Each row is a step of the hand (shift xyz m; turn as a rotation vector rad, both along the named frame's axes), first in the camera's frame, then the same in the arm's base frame.
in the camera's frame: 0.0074 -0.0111 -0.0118 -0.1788 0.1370 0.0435
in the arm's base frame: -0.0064 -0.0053 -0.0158 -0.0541 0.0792 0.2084
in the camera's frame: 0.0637 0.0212 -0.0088 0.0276 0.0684 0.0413
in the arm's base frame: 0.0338 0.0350 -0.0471 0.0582 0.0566 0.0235
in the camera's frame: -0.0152 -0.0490 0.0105 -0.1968 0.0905 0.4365
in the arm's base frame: -0.0072 -0.0519 0.0009 0.2401 -0.0871 0.4150
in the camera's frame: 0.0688 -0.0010 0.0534 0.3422 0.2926 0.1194
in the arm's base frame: 0.0832 -0.0036 -0.0256 0.3373 0.3039 -0.1043
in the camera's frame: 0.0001 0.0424 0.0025 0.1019 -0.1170 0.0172
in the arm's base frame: 0.0076 0.0388 0.0155 0.0590 -0.0942 -0.1096
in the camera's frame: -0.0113 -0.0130 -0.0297 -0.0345 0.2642 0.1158
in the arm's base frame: -0.0320 -0.0053 -0.0113 0.1060 0.2043 0.1773
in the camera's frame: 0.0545 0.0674 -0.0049 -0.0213 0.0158 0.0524
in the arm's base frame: 0.0375 0.0751 -0.0223 0.0309 -0.0054 0.0497
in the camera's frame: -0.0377 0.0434 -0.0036 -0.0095 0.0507 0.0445
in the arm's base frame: -0.0196 0.0341 0.0421 0.0363 0.0319 0.0481
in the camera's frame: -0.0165 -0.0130 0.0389 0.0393 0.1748 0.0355
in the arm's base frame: 0.0192 -0.0272 0.0291 0.0746 0.1599 0.0472
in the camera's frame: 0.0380 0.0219 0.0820 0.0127 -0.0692 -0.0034
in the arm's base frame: 0.0905 0.0030 0.0213 -0.0042 -0.0610 -0.0350
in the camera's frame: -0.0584 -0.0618 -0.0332 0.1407 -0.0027 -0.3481
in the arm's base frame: -0.0693 -0.0590 0.0070 -0.1920 0.1310 -0.2949
